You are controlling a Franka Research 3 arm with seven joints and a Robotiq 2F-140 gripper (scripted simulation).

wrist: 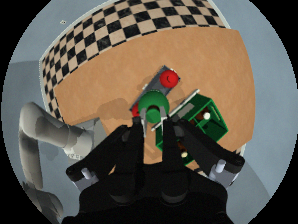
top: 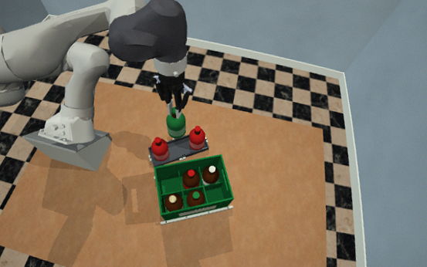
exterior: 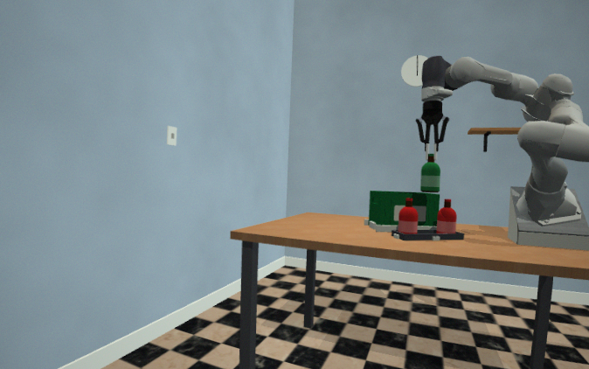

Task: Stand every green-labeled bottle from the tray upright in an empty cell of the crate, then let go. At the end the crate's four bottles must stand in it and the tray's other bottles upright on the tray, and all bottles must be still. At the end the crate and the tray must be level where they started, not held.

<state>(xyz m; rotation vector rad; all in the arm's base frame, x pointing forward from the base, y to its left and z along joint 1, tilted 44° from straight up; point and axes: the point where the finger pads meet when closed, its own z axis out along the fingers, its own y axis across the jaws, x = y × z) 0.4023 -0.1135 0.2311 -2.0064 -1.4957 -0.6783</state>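
My gripper is now 90 mm above the green-labeled bottle. Round my hand: green crate: 270 mm below, 200 mm to the right, 100 mm ahead; dark tray: 340 mm below.
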